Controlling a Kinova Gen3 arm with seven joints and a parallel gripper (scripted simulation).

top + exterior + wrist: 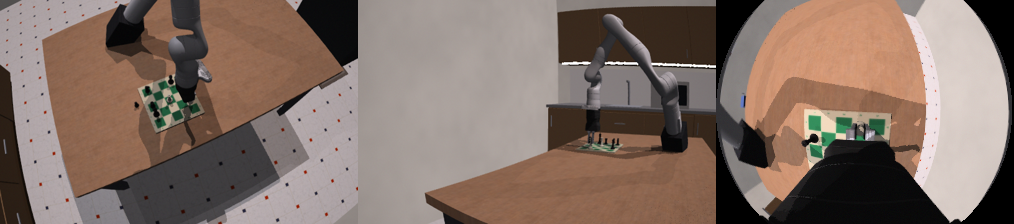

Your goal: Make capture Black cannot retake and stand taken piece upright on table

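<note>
Right now the cream chessboard is 8 cm to the right of my hand, 5 cm below it and 3 cm behind it.
</note>
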